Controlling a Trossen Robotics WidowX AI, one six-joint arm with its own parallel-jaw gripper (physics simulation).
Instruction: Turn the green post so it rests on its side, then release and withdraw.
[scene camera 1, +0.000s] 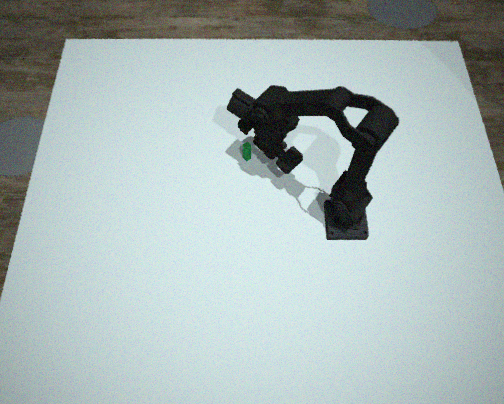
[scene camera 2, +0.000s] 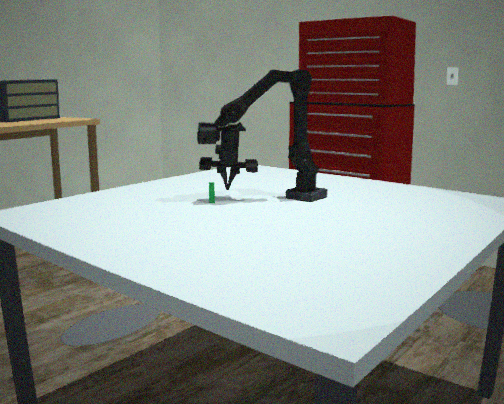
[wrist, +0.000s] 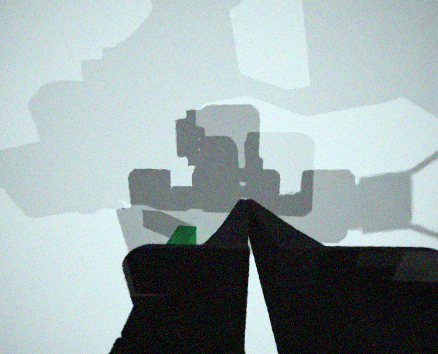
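The green post (scene camera 1: 247, 151) (scene camera 2: 212, 192) (wrist: 183, 235) stands upright on the white table. In the wrist view its lower part in the frame is hidden behind the left finger's body. My gripper (scene camera 2: 228, 188) (wrist: 245, 205) points down with its fingertips together, shut and empty. In the scene camera 2 view the fingertips are a little to the right of the post, above the table and around the height of the post's upper part, with a gap between them and the post. In the scene camera 1 view the fingertips are hidden by the arm.
The white table (scene camera 1: 200, 300) (scene camera 2: 280, 260) carries the arm's base (scene camera 1: 347, 230) (scene camera 2: 306, 194) to the right of the post. The arm's shadow falls around the post. A red drawer cabinet (scene camera 2: 395, 100) and a wooden side table (scene camera 2: 75, 123) stand beyond the table.
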